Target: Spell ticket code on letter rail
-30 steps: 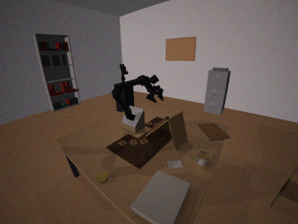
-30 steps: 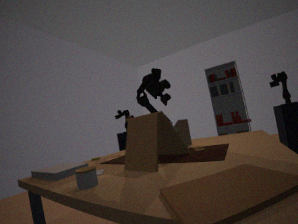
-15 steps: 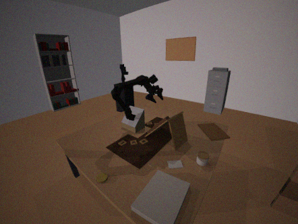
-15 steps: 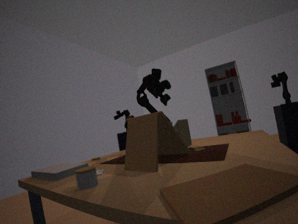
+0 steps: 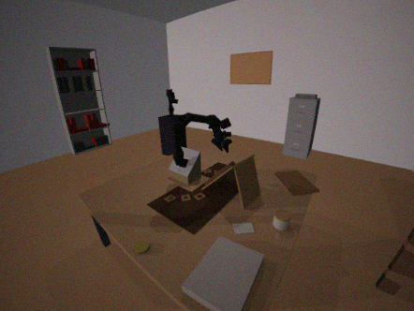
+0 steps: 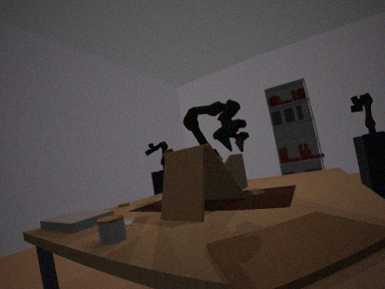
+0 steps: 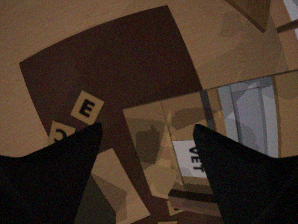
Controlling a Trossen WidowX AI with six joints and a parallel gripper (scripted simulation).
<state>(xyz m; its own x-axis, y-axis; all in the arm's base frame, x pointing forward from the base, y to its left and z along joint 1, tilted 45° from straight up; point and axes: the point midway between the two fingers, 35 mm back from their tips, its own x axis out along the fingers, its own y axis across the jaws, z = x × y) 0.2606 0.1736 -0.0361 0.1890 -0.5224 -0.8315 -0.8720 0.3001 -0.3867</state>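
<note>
My gripper tip is 80 mm past the tile marked e, 50 mm to the right of it and 210 mm above it. From my gripper tip the other things lie so: dark mat 60 mm behind, 170 mm to the right, 210 mm below; white ticket 60 mm ahead, 130 mm to the right, 110 mm below; tile marked t 110 mm ahead, 180 mm to the right, 40 mm below.
</note>
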